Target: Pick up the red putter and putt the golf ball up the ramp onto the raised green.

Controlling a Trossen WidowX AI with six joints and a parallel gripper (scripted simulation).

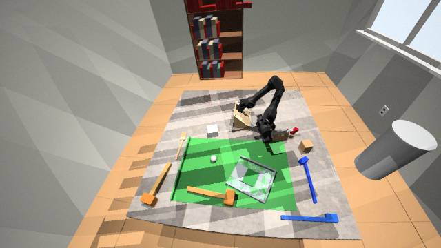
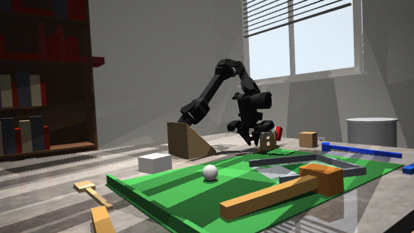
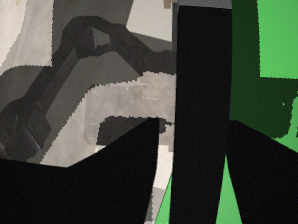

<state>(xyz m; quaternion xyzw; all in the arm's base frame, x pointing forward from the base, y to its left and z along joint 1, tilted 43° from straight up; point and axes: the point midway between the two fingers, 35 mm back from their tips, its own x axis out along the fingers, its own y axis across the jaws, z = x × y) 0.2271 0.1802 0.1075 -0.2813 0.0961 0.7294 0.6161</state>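
Now: gripper tip 41 cm to the left of the white block, 4 cm past it and 1 cm above it. Also, from my gripper tip: wooden stand: 12 cm to the left, 4 cm behind; then red putter: 11 cm to the left, 4 cm behind, 3 cm above; then tan cube: 29 cm to the left, 4 cm ahead.
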